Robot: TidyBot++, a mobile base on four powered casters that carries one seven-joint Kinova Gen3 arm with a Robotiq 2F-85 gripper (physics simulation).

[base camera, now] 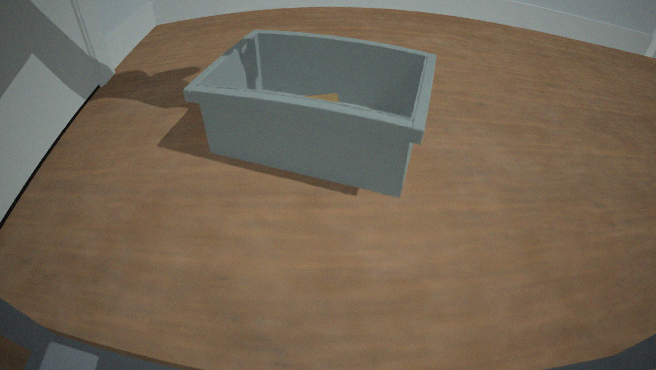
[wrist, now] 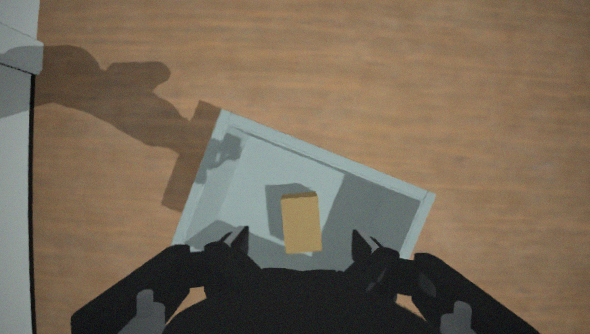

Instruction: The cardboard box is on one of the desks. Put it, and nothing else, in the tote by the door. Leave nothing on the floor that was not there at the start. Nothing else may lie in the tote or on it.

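Frame: origin at the arm's base, x ahead, y left, z up, level; metres.
Seen in the pictures: gripper, fingertip midpoint: (wrist: 300,240).
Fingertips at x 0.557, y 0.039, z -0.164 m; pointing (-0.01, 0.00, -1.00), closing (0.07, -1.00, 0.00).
Observation:
Offsets run from my fingertips to a thing's top centre. "spot": to the spot under its first point.
The tan cardboard box {dx -0.042, dy -0.008, dz -0.180 m} (base camera: 327,97) (wrist: 302,223) lies inside the grey tote, on its floor; in the base camera view the tote's near wall hides most of it. The grey tote {dx -0.020, dy -0.004, dz -0.113 m} (base camera: 305,140) (wrist: 325,150) stands on the wooden floor. My gripper (wrist: 300,240) is open and empty, high above the tote, with a fingertip to each side of the box as seen in the wrist view. The gripper does not show in the base camera view. Part of the tote is hidden behind the gripper in the wrist view.
A white panel with a dark lower edge {spot: dx -0.057, dy +0.532, dz -0.163 m} (base camera: 35,125) (wrist: 15,200) stands to the left of the tote. A pale wall with a baseboard (base camera: 575,30) runs behind. The arm's shadow falls on the floor left of the tote. Part of the robot's base shows at the bottom of the base camera view.

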